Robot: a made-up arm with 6 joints. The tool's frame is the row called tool.
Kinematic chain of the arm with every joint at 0, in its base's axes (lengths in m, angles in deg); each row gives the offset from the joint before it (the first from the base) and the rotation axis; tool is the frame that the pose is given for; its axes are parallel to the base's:
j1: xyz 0 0 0.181 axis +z
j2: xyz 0 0 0 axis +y
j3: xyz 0 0 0.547 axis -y
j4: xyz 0 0 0 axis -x
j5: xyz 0.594 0 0 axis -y
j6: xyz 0 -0.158 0 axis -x
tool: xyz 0 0 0
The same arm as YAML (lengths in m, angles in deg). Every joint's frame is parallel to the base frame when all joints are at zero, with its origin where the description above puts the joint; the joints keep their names.
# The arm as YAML. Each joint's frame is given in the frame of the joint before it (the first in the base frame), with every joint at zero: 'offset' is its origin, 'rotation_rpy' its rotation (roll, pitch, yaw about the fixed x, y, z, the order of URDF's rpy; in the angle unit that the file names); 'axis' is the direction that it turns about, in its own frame. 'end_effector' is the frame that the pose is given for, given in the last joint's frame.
length_unit: m
angle_unit: deg
chain:
  - id: j1
    offset: [0.0, 0.0, 0.181]
    rotation_rpy: [0.0, 0.0, 0.0]
    axis: "+z"
  - id: j2
    offset: [0.0, 0.0, 0.0]
    rotation_rpy: [0.0, 0.0, 0.0]
    axis: "+y"
  - id: j3
    offset: [0.0, 0.0, 0.547]
    rotation_rpy: [0.0, 0.0, 0.0]
    axis: "-y"
  - id: j4
    offset: [0.0, 0.0, 0.0]
    rotation_rpy: [0.0, 0.0, 0.0]
    axis: "-x"
  - id: j5
    offset: [0.594, 0.0, 0.0]
    rotation_rpy: [0.0, 0.0, 0.0]
    axis: "-y"
  - id: j6
    offset: [0.0, -0.158, 0.0]
    rotation_rpy: [0.0, 0.0, 0.0]
    axis: "-x"
end_effector:
  offset: [0.0, 0.0, 0.0]
  rotation_rpy: [0.0, 0.0, 0.0]

